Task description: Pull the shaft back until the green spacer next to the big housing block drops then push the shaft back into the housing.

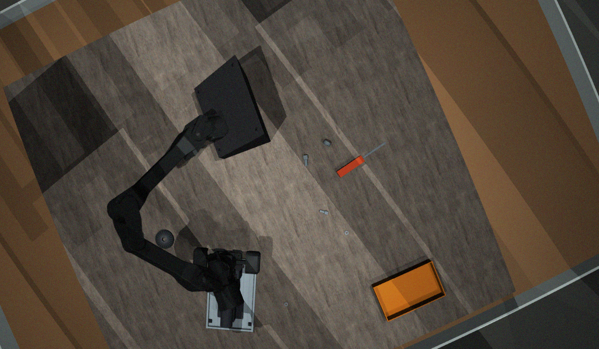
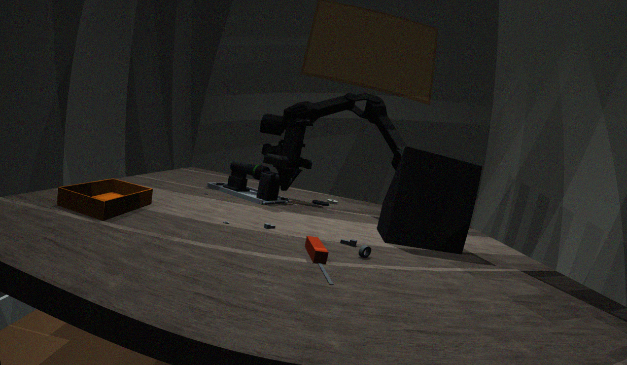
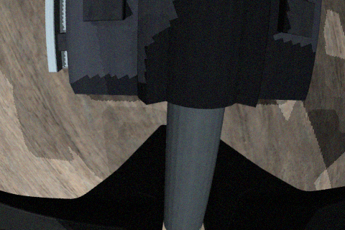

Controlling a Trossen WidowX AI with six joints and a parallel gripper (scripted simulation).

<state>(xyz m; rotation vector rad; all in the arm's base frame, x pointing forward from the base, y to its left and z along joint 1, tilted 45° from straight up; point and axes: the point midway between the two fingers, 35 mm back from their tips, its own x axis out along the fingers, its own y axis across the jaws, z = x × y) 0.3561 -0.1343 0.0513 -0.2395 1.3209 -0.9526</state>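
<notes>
Right now my gripper tip is 6 cm short of the grey shaft, 3 cm to the left of it and 3 cm below it. Round my gripper tip: green spacer 9 cm ahead, 5 cm to the right, 3 cm above; nut 40 cm to the left, 20 cm behind, 3 cm below; dark round piece 19 cm to the right, 12 cm behind, 4 cm below.
</notes>
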